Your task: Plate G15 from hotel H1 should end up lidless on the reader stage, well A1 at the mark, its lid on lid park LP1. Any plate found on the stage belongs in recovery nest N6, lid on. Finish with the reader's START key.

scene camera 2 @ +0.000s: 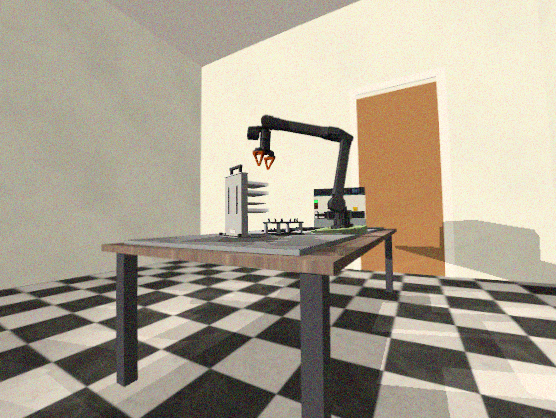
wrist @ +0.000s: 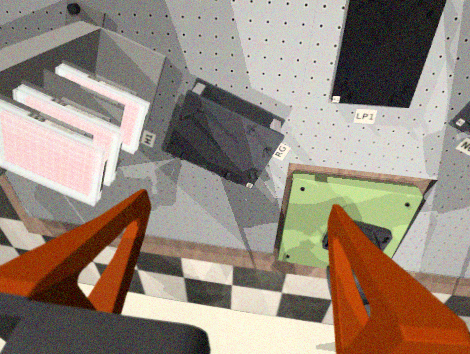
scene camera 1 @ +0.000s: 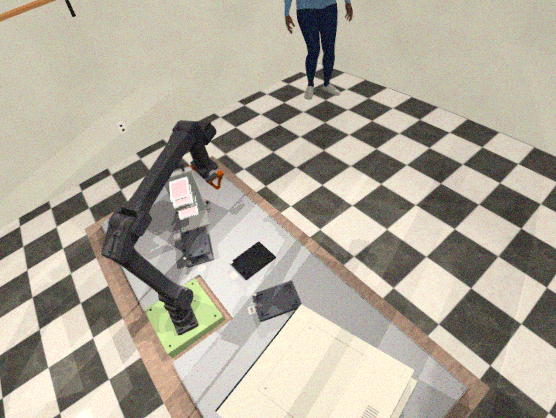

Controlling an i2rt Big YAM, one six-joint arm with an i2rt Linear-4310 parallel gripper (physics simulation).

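Places are measured from the arm's base along level axes (x right, y ahead, z up), in millimetres.
Pixels of known places: gripper, between the fingertips: (scene camera 2: pixel 263 167) (wrist: pixel 237 205) (scene camera 1: pixel 211 182); arm's base, origin of its link: (scene camera 2: pixel 342 227) (scene camera 1: pixel 184 318).
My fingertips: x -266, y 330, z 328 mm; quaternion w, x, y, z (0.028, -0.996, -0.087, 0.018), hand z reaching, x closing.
Ahead of a thing's pixels: the offset from my fingertips to its top centre. "*": to the spot under its first point.
My gripper (scene camera 1: pixel 210 180) (scene camera 2: pixel 264 167) (wrist: pixel 237 205) is open and empty, high above the table near hotel H1 (scene camera 2: pixel 236 205). Several white-rimmed plates with pink faces @[dx -216, dy -114, dz -117 mm] (scene camera 1: pixel 180 190) (wrist: pixel 50 155) sit in the hotel, left of my fingers in the wrist view; I cannot read which is G15. Black lid park LP1 @[dx +158, dy +24, dz -332 mm] (scene camera 1: pixel 254 260) (wrist: pixel 385 55) lies flat, with no lid seen on it. A dark grey nest @[dx +385, dy +17, dz -334 mm] (scene camera 1: pixel 276 301) stands beside the reader @[dx +816, dy -79, dz -58 mm] (scene camera 1: pixel 320 370) (scene camera 2: pixel 321 206); its label, partly cut off in the wrist view, seems to read N6. The stage and the START key cannot be made out.
The dark pegged stand RG @[dx -40, dy -157, dz -276 mm] (scene camera 1: pixel 196 245) (scene camera 2: pixel 283 223) (wrist: pixel 225 130) stands between the hotel and the green arm base (scene camera 1: pixel 210 305) (wrist: pixel 305 220). The hotel's upright panel and top handle @[* dx -300, dy -106, dz -65 mm] (scene camera 2: pixel 236 168) rise below and beside the gripper. A person (scene camera 1: pixel 317 30) stands beyond the table.
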